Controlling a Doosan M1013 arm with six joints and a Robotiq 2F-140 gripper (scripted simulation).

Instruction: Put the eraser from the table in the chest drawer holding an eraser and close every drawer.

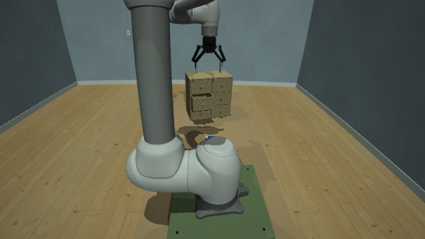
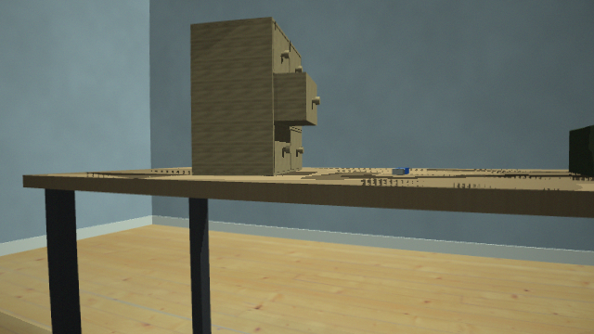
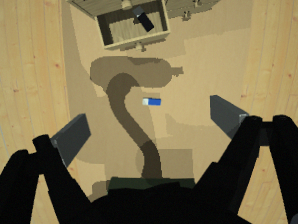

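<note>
Now: the blue eraser 90 mm behind my hand and 430 mm below it.
</note>
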